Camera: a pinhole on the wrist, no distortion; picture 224 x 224 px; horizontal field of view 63.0 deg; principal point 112.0 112.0 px. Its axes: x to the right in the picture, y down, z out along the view. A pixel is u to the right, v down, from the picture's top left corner.
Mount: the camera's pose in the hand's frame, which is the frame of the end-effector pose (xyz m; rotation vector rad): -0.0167 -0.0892 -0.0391 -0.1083 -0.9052 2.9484
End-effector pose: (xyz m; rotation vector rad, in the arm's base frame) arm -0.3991 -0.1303 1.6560 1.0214 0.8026 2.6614
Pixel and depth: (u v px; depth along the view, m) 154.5 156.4 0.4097
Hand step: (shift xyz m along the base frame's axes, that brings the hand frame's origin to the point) 0.2599 0.3783 -0.1512
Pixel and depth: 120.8 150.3 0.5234
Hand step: 0.2740 0.5023 -0.1024
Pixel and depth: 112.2 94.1 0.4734
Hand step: 0.2841 0.4041 0.0307
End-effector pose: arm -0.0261 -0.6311 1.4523 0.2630 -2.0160 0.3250
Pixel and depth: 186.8 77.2 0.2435
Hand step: -0.0348 -0.2248 -0.1791
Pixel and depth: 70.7 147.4 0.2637
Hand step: -0.0448 -0.3186 -0.0168
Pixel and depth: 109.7 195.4 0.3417
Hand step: 0.0227 -0.4352 -0.0616
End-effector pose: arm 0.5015 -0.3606 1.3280 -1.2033 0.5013 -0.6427
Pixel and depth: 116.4 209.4 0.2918
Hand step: -0.0335 0.0306 0.3978
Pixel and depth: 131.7 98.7 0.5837
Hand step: 0.1470 0.3228 0.4958
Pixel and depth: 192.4 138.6 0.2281
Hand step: -0.0595 0.1282 0.2654
